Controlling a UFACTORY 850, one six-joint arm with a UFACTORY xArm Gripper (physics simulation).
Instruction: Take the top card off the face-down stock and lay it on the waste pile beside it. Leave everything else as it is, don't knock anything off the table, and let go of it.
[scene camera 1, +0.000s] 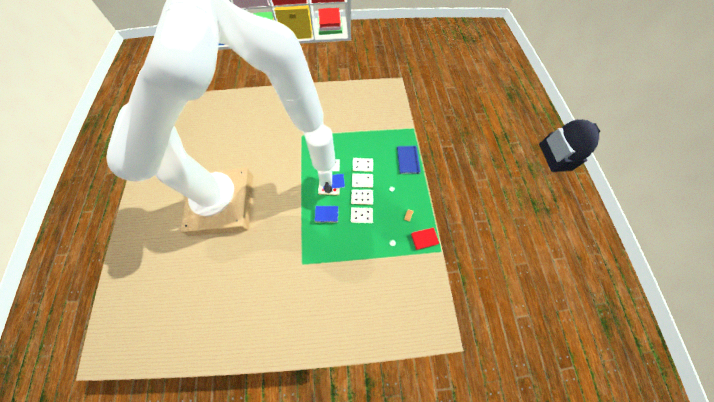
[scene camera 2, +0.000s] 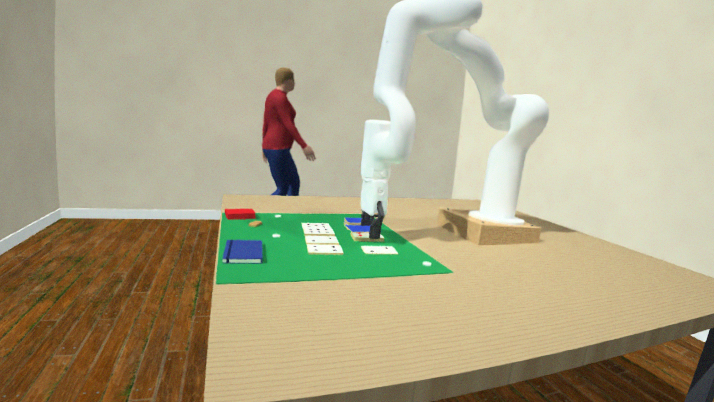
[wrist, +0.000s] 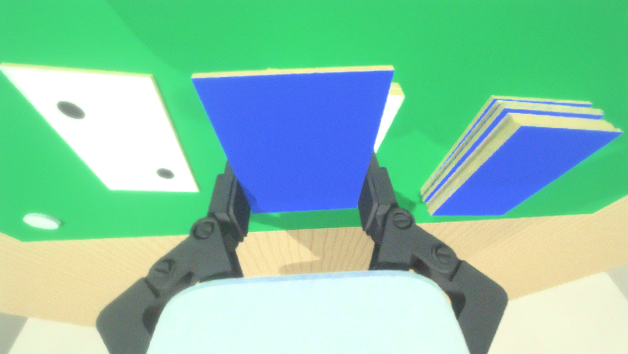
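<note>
My gripper is shut on a blue-backed card, gripped by its two long edges, face down. The card is over the waste pile, reaching past it toward the column of face-up cards. It hides most of the pile in the wrist view; whether they touch I cannot tell. The face-down stock lies apart beside the pile, its cards slightly fanned at the edges.
A face-up card lies on the pile's other side. Face-up cards form a column farther out. A blue book, a red box, an orange block and white discs are on the green mat.
</note>
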